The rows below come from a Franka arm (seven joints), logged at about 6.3 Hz.
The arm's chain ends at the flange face. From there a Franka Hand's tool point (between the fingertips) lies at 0.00 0.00 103.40 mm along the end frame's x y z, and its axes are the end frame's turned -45 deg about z.
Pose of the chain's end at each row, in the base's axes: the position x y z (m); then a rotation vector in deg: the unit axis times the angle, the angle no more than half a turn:
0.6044 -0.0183 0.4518 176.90 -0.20 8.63
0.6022 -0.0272 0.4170 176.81 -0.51 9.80
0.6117 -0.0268 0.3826 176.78 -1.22 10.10
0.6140 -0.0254 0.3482 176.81 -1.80 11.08
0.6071 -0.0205 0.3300 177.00 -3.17 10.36
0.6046 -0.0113 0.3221 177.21 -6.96 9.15
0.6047 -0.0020 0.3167 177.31 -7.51 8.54
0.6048 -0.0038 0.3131 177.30 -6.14 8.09
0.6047 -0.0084 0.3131 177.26 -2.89 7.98
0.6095 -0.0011 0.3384 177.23 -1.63 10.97
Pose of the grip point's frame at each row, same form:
0.6145 -0.0235 0.3490 161.83 66.82 6.20
0.6136 -0.0325 0.3144 161.62 66.40 7.24
0.6234 -0.0322 0.2800 161.80 65.71 7.51
0.6268 -0.0306 0.2457 161.83 65.11 8.44
0.6191 -0.0255 0.2274 162.66 63.99 7.89
0.6151 -0.0161 0.2193 164.53 60.70 6.94
0.6144 -0.0066 0.2139 164.96 60.28 6.44
0.6141 -0.0085 0.2102 164.53 61.57 5.99
0.6139 -0.0131 0.2102 163.30 64.54 5.81
0.6222 -0.0056 0.2359 162.14 65.42 8.58

